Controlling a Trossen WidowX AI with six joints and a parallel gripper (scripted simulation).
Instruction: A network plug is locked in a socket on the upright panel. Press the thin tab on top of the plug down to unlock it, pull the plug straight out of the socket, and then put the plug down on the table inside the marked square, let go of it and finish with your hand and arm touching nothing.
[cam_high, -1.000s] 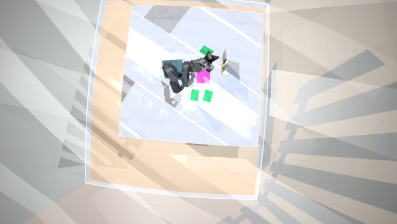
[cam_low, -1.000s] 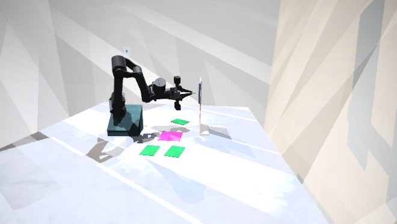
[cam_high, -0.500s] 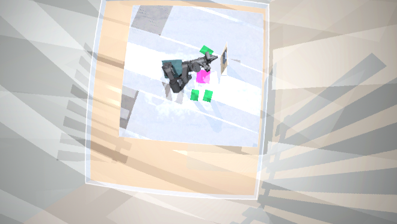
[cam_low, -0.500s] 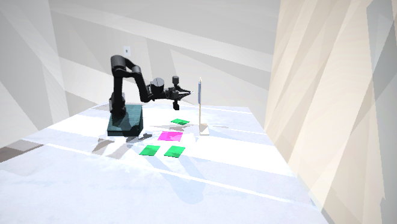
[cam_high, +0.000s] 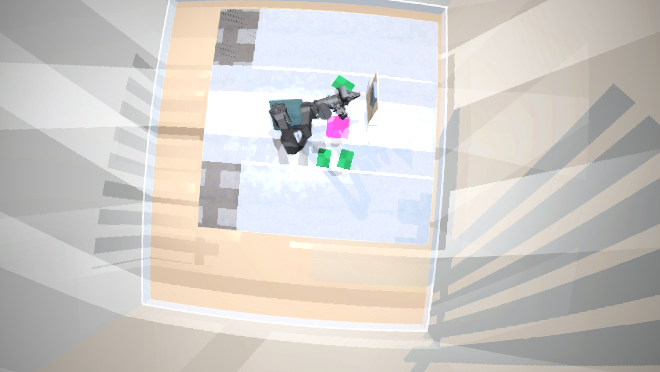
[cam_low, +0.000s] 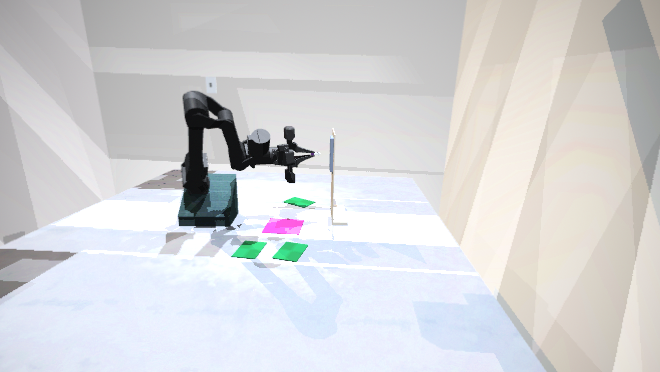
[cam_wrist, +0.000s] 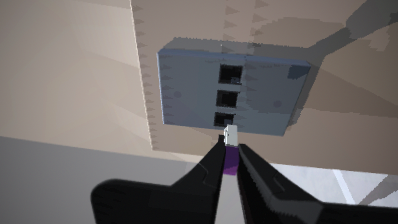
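Right now the magenta square is 100 mm behind my gripper tip, 90 mm to the right of it and 230 mm below it. The rest, counted from my gripper tip: upright panel 70 mm ahead, 10 mm to the right, 90 mm below.
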